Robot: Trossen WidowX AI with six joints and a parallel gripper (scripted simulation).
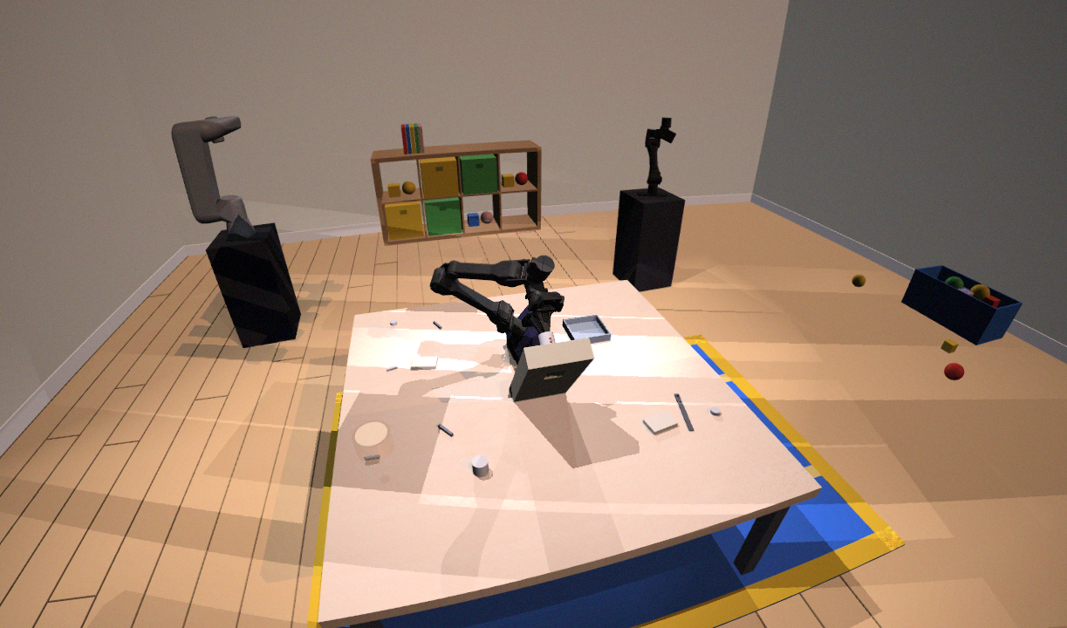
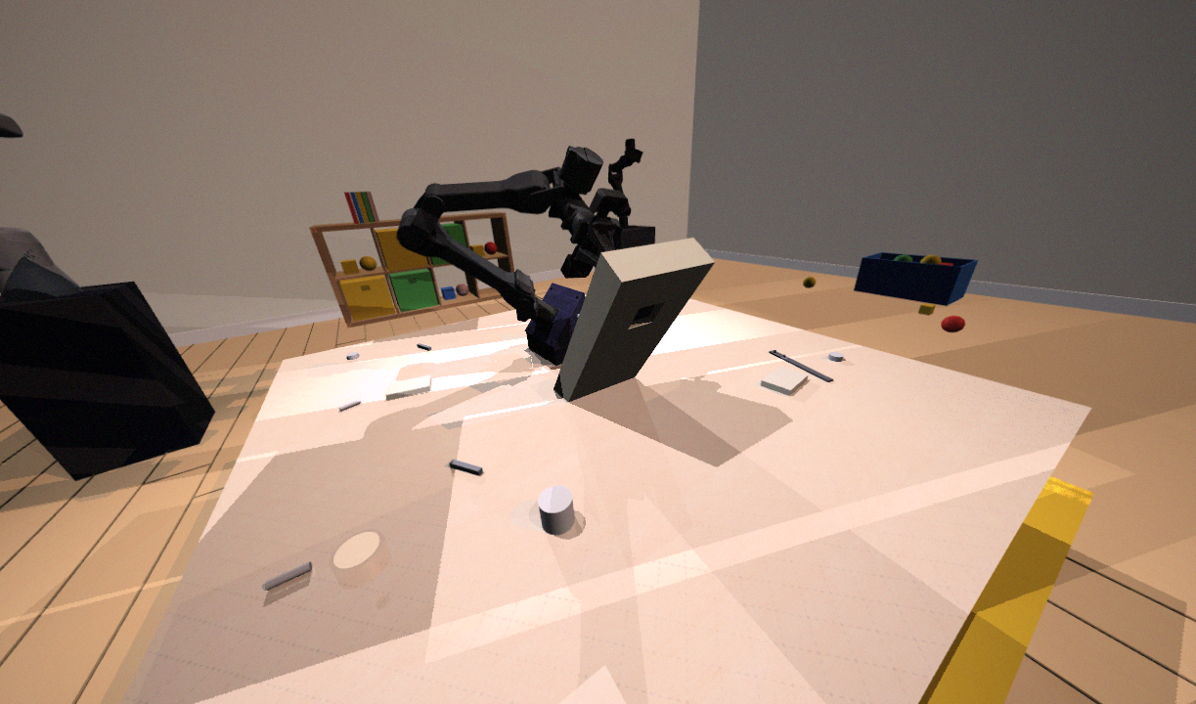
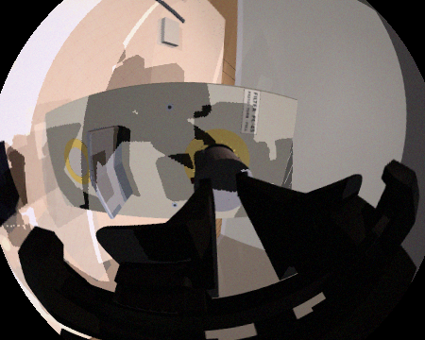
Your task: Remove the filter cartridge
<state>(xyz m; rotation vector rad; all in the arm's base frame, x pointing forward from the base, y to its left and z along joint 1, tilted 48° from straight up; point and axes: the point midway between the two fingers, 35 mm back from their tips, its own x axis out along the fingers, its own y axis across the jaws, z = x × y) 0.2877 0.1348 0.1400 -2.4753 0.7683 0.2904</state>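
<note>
The service panel is 110 mm below my gripper tip, 20 mm ahead of it and 10 mm to the right of it. Round my gripper tip: grey tray 350 mm behind, 300 mm to the left, 260 mm below; round white filter cartridge 10 mm below, 10 mm ahead.
</note>
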